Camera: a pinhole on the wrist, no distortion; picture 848 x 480 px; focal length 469.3 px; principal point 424.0 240.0 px. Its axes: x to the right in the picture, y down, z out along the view. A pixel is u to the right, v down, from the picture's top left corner.
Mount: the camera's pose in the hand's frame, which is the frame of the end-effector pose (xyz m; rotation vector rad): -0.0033 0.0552 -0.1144 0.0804 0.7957 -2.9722
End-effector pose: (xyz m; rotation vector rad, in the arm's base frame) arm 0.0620 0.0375 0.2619 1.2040 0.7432 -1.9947
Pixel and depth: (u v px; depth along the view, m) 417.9 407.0 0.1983
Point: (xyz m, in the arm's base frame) -0.0313 0.0847 0.2858
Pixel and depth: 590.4 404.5 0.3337
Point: -0.1239 0.1200 0.4448
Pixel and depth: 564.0 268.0 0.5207
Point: -0.2276 -0.0067 0.5748
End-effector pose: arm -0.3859 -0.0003 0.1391 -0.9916 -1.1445 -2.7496
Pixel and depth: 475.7 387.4 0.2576
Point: -0.3556 0.1408 0.0631
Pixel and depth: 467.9 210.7 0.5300
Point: -0.1727 0.3464 0.1722
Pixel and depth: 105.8 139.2 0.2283
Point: -0.4346 0.1137 0.2735
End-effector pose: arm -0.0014 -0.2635 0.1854 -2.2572 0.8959 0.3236
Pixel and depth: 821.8 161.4 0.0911
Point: -0.0769 -0.2527 0.2382
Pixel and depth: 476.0 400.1 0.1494
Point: 0.0268 -0.2262 0.2358
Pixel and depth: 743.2 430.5 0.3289
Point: -0.0061 0.0384 0.3400
